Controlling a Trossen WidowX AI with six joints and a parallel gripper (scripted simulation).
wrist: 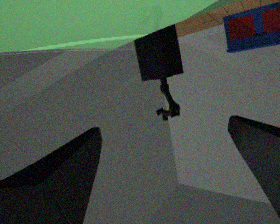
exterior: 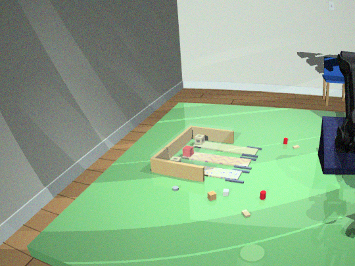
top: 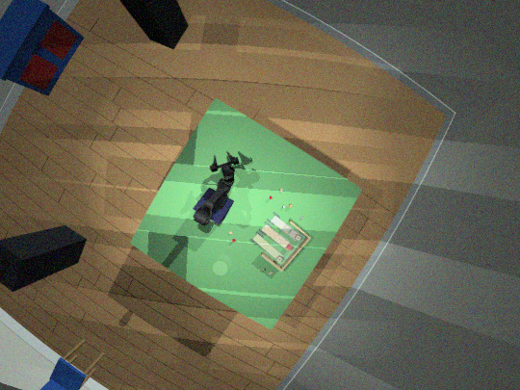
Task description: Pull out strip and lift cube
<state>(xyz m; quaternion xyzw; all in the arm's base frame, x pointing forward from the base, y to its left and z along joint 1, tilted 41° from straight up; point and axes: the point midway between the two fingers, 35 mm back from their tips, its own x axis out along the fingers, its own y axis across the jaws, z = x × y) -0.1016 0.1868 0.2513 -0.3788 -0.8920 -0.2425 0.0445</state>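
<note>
My gripper tip is 48 cm short of the white tile, 4 cm to the left of it and 14 cm above it. From my gripper tip the other things lie so: tan cube (59 cm ahead, 11 cm to the right, 14 cm below); then grey disc (71 cm ahead, 15 cm to the right, 14 cm below).
</note>
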